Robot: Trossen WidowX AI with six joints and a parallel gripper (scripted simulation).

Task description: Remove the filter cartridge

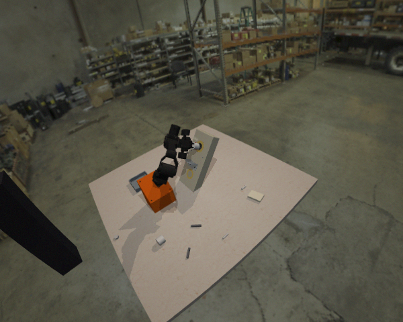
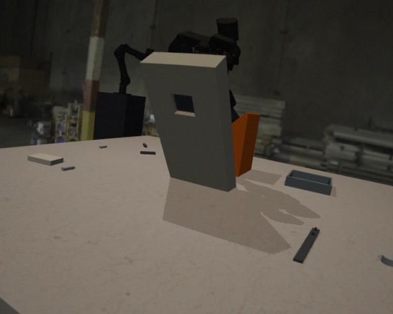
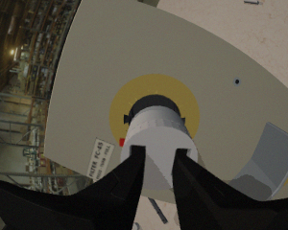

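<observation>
Right now the round filter cartridge is 1 cm below my gripper tip and 1 cm ahead of it. From my gripper tip the other things lie so: tan service panel 11 cm below, 1 cm to the right, 1 cm ahead.
</observation>
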